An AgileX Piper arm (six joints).
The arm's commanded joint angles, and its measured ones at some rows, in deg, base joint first. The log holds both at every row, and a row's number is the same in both.
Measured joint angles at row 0: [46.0, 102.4, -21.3, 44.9, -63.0, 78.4]
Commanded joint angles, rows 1 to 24: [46.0, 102.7, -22.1, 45.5, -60.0, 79.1]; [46.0, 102.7, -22.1, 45.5, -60.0, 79.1]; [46.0, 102.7, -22.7, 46.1, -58.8, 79.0]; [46.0, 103.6, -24.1, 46.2, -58.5, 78.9]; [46.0, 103.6, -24.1, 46.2, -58.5, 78.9]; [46.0, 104.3, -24.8, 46.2, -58.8, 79.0]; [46.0, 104.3, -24.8, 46.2, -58.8, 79.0]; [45.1, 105.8, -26.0, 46.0, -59.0, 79.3]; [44.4, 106.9, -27.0, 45.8, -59.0, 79.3]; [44.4, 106.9, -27.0, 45.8, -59.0, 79.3]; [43.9, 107.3, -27.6, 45.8, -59.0, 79.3]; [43.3, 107.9, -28.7, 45.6, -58.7, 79.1]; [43.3, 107.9, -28.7, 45.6, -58.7, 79.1]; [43.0, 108.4, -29.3, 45.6, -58.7, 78.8]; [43.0, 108.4, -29.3, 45.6, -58.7, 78.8]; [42.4, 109.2, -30.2, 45.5, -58.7, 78.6]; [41.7, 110.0, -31.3, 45.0, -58.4, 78.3]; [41.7, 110.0, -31.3, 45.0, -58.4, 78.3]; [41.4, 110.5, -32.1, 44.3, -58.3, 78.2]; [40.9, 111.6, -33.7, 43.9, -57.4, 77.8]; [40.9, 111.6, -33.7, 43.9, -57.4, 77.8]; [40.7, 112.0, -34.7, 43.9, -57.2, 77.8]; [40.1, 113.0, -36.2, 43.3, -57.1, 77.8]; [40.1, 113.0, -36.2, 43.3, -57.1, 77.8]
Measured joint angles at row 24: [41.0, 112.1, -34.0, 44.7, -57.6, 78.8]
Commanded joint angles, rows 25 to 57: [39.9, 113.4, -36.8, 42.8, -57.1, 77.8]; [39.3, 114.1, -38.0, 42.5, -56.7, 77.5]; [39.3, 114.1, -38.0, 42.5, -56.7, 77.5]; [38.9, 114.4, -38.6, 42.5, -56.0, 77.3]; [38.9, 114.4, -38.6, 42.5, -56.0, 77.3]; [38.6, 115.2, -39.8, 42.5, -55.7, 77.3]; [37.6, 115.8, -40.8, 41.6, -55.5, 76.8]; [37.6, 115.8, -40.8, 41.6, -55.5, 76.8]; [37.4, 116.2, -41.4, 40.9, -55.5, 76.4]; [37.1, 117.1, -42.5, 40.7, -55.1, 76.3]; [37.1, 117.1, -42.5, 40.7, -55.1, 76.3]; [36.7, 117.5, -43.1, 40.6, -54.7, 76.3]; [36.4, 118.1, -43.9, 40.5, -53.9, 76.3]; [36.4, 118.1, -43.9, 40.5, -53.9, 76.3]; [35.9, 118.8, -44.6, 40.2, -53.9, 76.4]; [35.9, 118.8, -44.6, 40.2, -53.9, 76.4]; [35.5, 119.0, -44.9, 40.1, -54.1, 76.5]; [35.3, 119.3, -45.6, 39.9, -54.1, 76.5]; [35.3, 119.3, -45.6, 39.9, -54.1, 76.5]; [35.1, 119.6, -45.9, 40.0, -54.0, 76.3]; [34.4, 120.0, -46.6, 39.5, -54.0, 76.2]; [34.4, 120.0, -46.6, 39.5, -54.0, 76.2]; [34.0, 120.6, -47.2, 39.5, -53.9, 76.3]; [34.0, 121.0, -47.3, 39.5, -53.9, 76.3]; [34.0, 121.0, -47.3, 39.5, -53.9, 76.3]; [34.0, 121.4, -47.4, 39.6, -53.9, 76.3]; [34.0, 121.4, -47.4, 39.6, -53.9, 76.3]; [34.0, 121.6, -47.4, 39.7, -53.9, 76.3]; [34.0, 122.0, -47.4, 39.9, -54.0, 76.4]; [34.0, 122.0, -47.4, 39.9, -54.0, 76.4]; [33.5, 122.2, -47.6, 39.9, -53.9, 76.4]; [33.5, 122.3, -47.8, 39.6, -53.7, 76.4]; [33.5, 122.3, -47.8, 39.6, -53.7, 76.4]
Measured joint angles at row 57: [33.9, 122.1, -46.8, 40.3, -54.0, 77.2]
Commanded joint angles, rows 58 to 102: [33.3, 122.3, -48.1, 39.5, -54.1, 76.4]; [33.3, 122.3, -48.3, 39.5, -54.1, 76.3]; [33.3, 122.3, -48.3, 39.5, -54.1, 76.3]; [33.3, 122.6, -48.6, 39.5, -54.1, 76.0]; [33.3, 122.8, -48.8, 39.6, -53.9, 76.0]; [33.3, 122.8, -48.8, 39.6, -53.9, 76.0]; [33.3, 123.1, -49.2, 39.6, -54.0, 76.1]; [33.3, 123.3, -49.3, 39.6, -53.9, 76.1]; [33.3, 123.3, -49.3, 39.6, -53.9, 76.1]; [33.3, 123.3, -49.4, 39.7, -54.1, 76.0]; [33.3, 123.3, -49.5, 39.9, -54.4, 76.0]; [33.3, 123.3, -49.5, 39.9, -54.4, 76.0]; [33.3, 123.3, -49.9, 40.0, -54.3, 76.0]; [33.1, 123.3, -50.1, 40.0, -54.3, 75.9]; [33.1, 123.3, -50.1, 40.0, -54.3, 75.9]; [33.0, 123.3, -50.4, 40.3, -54.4, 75.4]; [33.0, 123.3, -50.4, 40.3, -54.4, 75.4]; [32.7, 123.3, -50.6, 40.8, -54.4, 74.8]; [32.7, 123.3, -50.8, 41.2, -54.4, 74.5]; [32.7, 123.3, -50.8, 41.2, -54.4, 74.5]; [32.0, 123.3, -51.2, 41.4, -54.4, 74.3]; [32.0, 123.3, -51.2, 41.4, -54.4, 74.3]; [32.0, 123.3, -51.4, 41.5, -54.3, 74.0]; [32.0, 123.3, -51.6, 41.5, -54.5, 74.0]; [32.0, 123.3, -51.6, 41.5, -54.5, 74.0]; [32.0, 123.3, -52.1, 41.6, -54.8, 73.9]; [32.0, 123.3, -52.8, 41.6, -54.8, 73.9]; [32.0, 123.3, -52.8, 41.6, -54.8, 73.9]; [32.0, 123.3, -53.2, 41.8, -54.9, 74.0]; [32.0, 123.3, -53.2, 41.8, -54.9, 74.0]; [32.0, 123.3, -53.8, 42.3, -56.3, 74.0]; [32.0, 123.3, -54.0, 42.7, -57.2, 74.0]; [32.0, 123.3, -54.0, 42.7, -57.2, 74.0]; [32.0, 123.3, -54.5, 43.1, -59.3, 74.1]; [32.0, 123.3, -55.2, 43.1, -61.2, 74.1]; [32.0, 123.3, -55.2, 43.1, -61.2, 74.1]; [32.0, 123.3, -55.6, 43.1, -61.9, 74.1]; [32.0, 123.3, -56.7, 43.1, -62.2, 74.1]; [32.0, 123.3, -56.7, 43.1, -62.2, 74.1]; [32.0, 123.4, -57.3, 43.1, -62.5, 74.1]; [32.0, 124.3, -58.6, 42.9, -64.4, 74.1]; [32.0, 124.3, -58.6, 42.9, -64.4, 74.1]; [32.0, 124.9, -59.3, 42.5, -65.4, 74.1]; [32.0, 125.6, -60.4, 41.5, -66.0, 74.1]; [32.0, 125.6, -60.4, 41.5, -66.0, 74.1]
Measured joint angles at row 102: [33.6, 125.5, -55.0, 47.1, -52.8, 74.8]
